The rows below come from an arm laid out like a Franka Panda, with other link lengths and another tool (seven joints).
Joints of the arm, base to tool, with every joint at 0 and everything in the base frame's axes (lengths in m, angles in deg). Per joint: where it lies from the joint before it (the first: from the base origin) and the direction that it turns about. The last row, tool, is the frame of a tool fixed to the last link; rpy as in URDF.
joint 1: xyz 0 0 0.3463 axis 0 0 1
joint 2: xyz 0 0 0 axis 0 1 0
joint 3: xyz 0 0 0.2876 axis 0 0 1
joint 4: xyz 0.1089 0 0 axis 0 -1 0
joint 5: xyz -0.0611 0 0.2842 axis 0 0 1
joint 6: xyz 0 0 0 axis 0 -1 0
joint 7: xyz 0.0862 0 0 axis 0 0 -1
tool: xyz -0.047 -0.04 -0.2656 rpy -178.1 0 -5.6
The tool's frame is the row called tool.
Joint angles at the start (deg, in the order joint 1, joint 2, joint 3, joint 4, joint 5, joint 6, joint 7): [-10.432 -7.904 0.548 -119.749 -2.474 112.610 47.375]
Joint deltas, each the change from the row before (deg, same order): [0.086 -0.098 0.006 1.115 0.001 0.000 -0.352]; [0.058 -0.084 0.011 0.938 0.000 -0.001 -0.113]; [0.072 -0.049 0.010 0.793 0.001 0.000 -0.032]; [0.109 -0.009 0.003 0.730 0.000 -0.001 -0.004]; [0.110 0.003 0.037 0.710 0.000 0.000 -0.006]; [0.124 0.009 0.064 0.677 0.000 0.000 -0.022]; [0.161 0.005 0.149 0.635 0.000 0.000 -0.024]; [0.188 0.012 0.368 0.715 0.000 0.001 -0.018]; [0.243 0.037 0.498 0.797 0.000 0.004 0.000]
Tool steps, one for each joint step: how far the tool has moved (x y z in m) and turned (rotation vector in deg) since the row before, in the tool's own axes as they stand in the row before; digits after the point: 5 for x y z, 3 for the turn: [0.00379 -0.00504 -0.00663 0.957 0.736 -0.420]; [0.00312 -0.00433 -0.00558 0.802 0.630 -0.162]; [0.00246 -0.00382 -0.00457 0.664 0.519 -0.097]; [0.00203 -0.00368 -0.00395 0.586 0.453 -0.101]; [0.00176 -0.00375 -0.00377 0.562 0.433 -0.139]; [0.00141 -0.00378 -0.00356 0.534 0.407 -0.196]; [0.00058 -0.00415 -0.00338 0.510 0.379 -0.320]; [-0.00055 -0.00563 -0.00379 0.578 0.422 -0.558]; [-0.00136 -0.00687 -0.00408 0.639 0.447 -0.723]
